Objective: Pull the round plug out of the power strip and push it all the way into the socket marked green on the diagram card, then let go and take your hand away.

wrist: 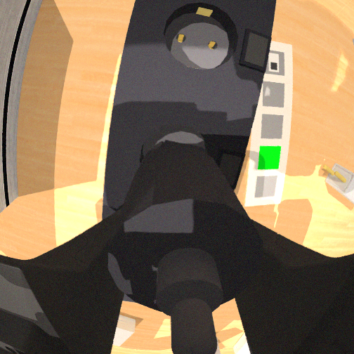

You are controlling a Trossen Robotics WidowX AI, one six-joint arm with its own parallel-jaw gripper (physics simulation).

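Observation:
A black power strip (150,85) runs up the wrist view. An uncovered round socket (200,50) with gold contacts is near the top. A second socket (181,137) shows a grey crescent of its face above the held plug. My gripper (177,215) is shut on the dark round plug (187,242), whose cable comes toward the camera. The plug's front end overlaps the second socket; its pins and how deep it sits are hidden. The white diagram card (286,105) lies right of the strip, with its green square (269,157) fourth from the top, roughly level with the second socket.
Dark raised rectangles sit on the strip beside the upper socket (255,49) and the lower one (231,167), the latter partly hidden. A small white item with a yellow part (342,178) lies at the right. White objects (125,328) show at the bottom. A grey panel runs along the left edge.

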